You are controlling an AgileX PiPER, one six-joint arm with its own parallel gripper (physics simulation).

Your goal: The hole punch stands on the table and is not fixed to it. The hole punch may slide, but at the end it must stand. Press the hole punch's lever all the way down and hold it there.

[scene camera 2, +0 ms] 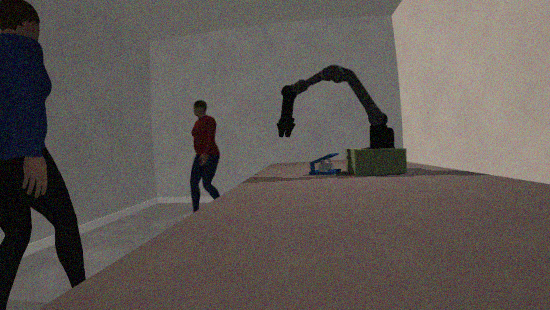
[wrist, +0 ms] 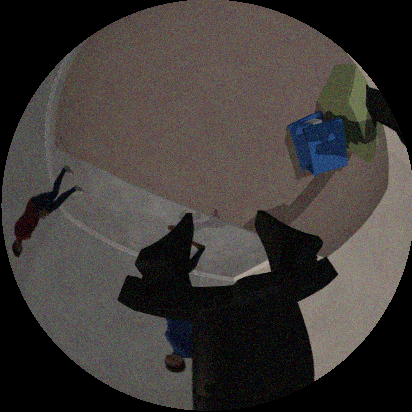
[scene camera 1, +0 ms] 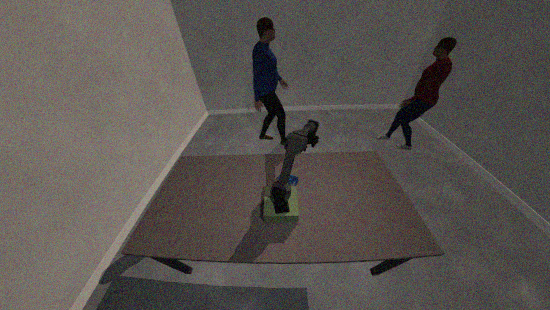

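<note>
The blue hole punch (scene camera 1: 293, 180) (scene camera 2: 325, 172) (wrist: 325, 146) stands upright on the table, close to the green block under the arm's base. Its lever (scene camera 2: 326, 159) slants upward, raised at the end toward the block, with a gap between lever and base. In the first scene view the arm partly hides the punch. My gripper (scene camera 2: 285, 135) (wrist: 224, 219) is open with nothing between its fingers. It points down, well above the table and off to the far side of the punch from the arm's base, touching nothing.
The green block (scene camera 1: 283, 218) (scene camera 2: 377, 161) (wrist: 343, 92) carries the arm's base on the brown table (scene camera 1: 345, 210) (scene camera 2: 350, 240) (wrist: 175, 100). A person in blue (scene camera 1: 265, 70) (scene camera 2: 22, 95) and a person in red (scene camera 1: 434, 82) (scene camera 2: 205, 135) (wrist: 31, 217) are beyond the table's edge.
</note>
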